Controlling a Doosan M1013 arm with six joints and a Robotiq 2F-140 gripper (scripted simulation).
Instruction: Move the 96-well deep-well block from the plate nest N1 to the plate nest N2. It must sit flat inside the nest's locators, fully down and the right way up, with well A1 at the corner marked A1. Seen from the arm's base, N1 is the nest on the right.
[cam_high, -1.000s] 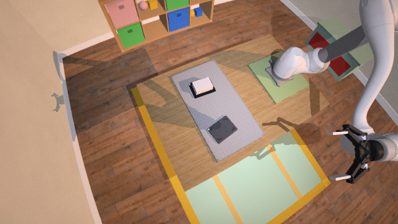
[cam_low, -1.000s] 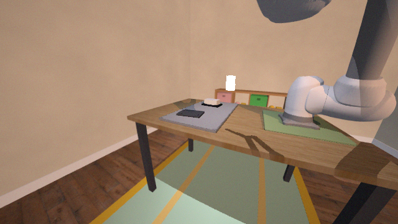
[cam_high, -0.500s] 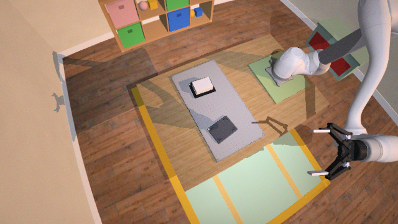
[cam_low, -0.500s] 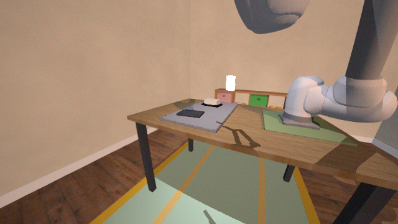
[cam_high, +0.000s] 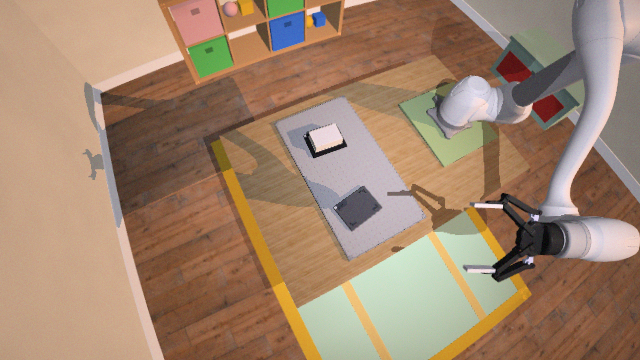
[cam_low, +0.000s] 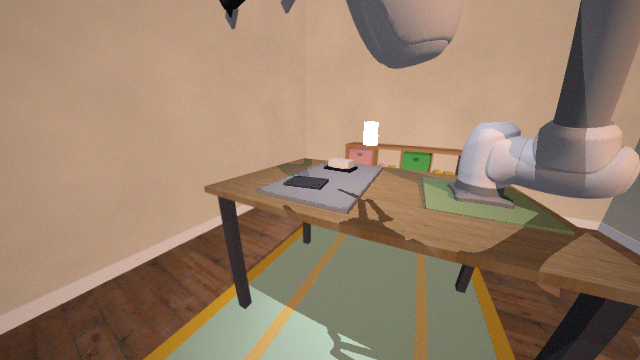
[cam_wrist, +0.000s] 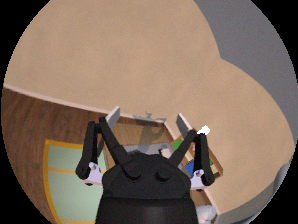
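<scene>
My gripper is now 610 mm to the left of the white deep-well block and 470 mm above it. Round my hand: dark nest N2: 490 mm below, 280 mm to the right, 40 mm ahead; then nest n1: 610 mm to the right, 490 mm below.
</scene>
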